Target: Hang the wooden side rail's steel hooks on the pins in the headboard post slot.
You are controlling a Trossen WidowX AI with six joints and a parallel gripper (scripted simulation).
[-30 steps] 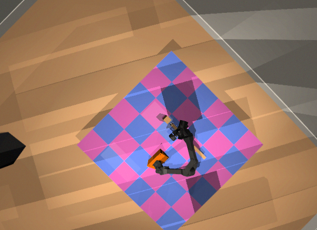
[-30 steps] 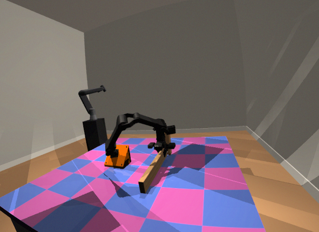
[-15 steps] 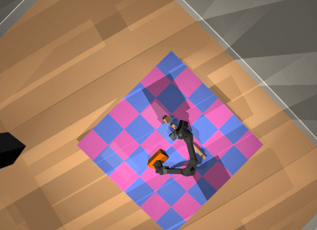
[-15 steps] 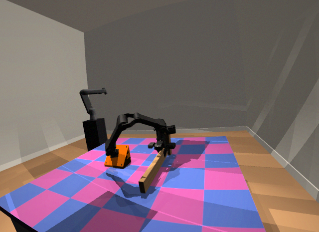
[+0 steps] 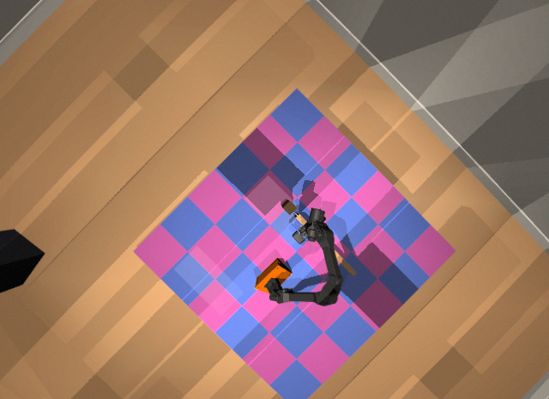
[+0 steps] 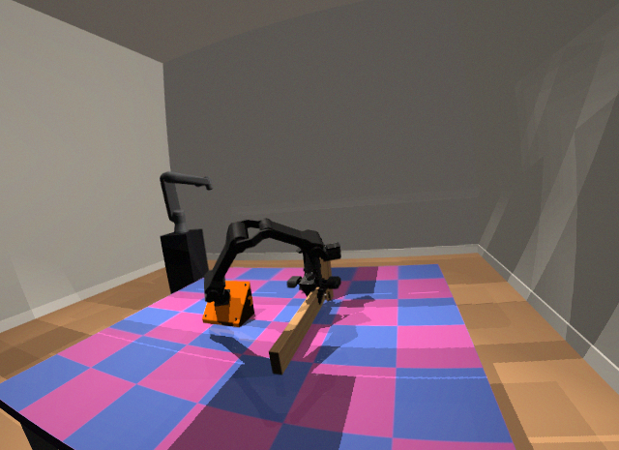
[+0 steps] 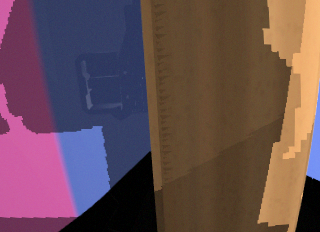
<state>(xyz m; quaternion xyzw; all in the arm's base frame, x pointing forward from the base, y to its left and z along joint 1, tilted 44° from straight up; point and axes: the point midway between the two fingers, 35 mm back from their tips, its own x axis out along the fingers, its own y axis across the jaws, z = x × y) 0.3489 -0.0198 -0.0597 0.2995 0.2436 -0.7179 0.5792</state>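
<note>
My gripper tip is 2 cm short of the headboard post, 14 cm to the right of it and 4 cm below it.
</note>
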